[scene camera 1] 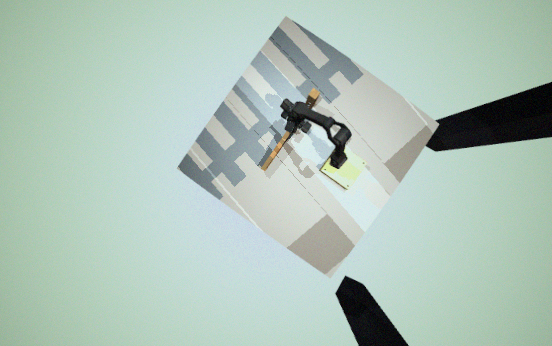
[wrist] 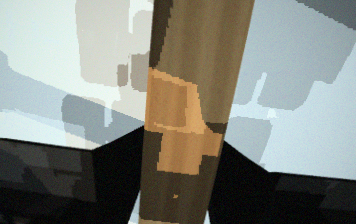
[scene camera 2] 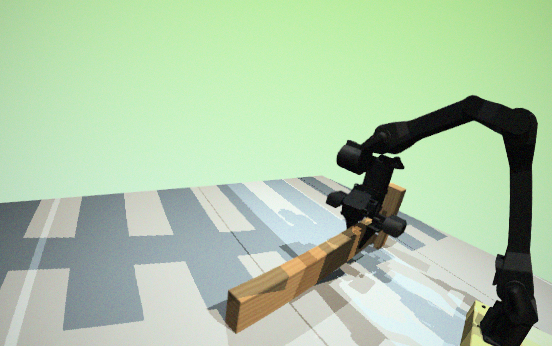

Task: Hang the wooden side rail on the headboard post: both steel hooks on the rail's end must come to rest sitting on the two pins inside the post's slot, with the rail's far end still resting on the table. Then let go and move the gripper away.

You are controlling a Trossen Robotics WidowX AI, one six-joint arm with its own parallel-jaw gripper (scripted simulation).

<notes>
In view: the gripper (scene camera 2: 353,245), a wooden side rail (scene camera 2: 251,301) and a wooden headboard post (scene camera 2: 395,195).
The wooden side rail is seen too in the wrist view (wrist: 194,61). The gripper is seen too in the wrist view (wrist: 179,131).
</notes>
